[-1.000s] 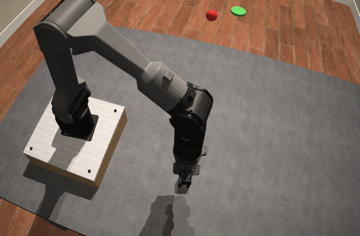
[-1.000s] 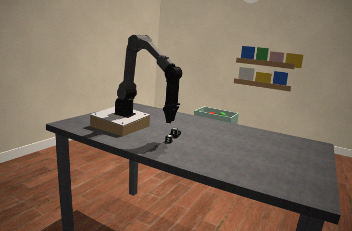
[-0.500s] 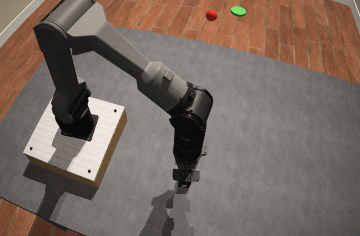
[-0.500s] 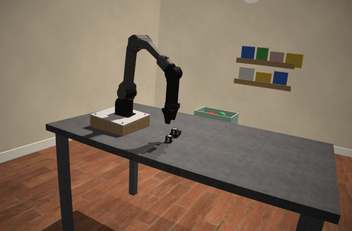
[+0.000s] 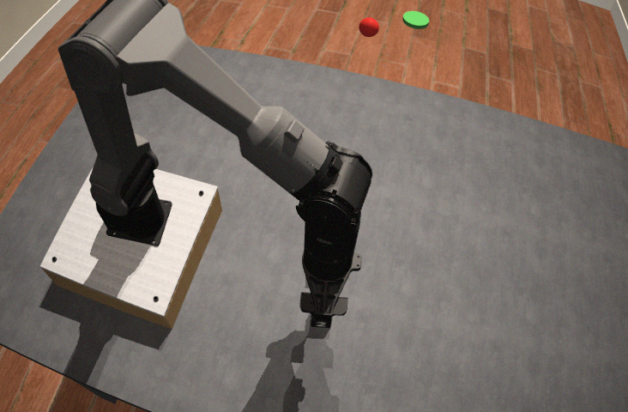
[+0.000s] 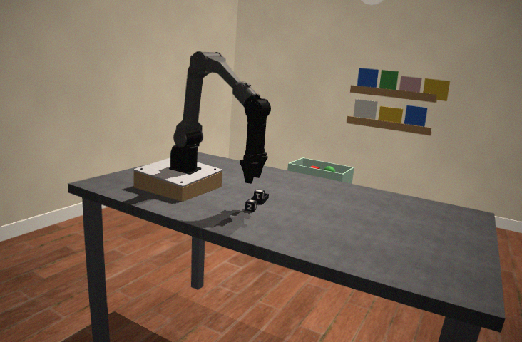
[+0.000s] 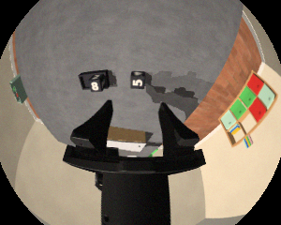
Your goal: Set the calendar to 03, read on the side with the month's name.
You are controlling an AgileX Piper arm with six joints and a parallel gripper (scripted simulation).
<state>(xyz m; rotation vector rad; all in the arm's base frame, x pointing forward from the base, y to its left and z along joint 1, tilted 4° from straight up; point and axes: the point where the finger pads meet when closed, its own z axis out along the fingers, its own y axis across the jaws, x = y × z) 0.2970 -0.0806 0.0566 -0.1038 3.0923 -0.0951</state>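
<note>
Now: the dark tray 100 mm to the left of my hand, 100 mm below it and 10 mm behind it. The rest, counted from my hand: black cube (90 mm below).
</note>
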